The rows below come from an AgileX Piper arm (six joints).
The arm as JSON. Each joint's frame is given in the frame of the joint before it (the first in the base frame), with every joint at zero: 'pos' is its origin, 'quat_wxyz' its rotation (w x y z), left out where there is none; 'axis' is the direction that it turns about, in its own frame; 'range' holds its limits. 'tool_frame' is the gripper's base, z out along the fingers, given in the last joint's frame.
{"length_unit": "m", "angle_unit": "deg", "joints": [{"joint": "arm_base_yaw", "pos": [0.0, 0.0, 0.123], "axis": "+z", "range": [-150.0, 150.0]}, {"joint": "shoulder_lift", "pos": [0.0, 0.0, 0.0], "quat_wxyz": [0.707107, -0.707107, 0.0, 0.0], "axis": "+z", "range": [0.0, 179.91]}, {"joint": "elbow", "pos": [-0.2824, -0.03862, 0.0], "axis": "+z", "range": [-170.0, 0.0]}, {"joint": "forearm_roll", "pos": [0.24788, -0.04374, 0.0], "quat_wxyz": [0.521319, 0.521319, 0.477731, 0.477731], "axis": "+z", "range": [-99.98, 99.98]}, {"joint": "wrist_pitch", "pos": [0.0, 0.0, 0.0], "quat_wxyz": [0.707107, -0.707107, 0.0, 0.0], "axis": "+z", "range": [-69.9, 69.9]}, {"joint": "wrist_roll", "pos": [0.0, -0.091, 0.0], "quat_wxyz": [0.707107, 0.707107, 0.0, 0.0], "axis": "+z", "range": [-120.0, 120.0]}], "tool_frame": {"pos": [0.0, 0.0, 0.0]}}
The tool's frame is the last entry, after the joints.
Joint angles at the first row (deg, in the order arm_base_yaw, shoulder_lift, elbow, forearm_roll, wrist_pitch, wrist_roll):
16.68 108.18 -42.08 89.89 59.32 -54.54
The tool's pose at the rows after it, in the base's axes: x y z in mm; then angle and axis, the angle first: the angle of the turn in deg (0 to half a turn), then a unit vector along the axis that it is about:
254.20, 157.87, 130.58, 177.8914, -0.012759, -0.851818, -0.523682
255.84, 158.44, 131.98, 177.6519, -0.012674, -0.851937, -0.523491
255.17, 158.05, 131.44, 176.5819, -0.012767, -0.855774, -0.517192
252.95, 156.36, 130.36, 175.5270, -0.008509, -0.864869, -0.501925
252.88, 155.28, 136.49, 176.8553, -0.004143, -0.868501, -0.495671
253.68, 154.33, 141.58, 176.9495, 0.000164, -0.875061, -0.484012
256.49, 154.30, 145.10, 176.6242, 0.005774, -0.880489, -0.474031
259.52, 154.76, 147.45, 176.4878, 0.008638, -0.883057, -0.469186
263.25, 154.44, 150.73, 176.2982, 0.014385, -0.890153, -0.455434
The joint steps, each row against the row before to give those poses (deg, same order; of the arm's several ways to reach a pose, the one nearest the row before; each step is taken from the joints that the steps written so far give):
0.00 0.00 -0.51 -0.78 0.00 0.79
0.00 0.00 -0.57 -0.55 0.11 0.89
0.00 0.00 -0.24 -1.57 -0.12 1.57
0.00 -0.35 0.00 -2.74 -0.86 1.89
0.00 -1.58 0.00 -0.80 -1.06 0.67
0.00 -1.13 -0.69 -2.54 -0.80 2.46
0.00 -0.34 -1.29 -2.67 -0.23 2.44
0.00 0.00 -1.09 -1.49 0.00 1.51
0.00 -0.20 -1.54 -3.13 -0.38 2.70

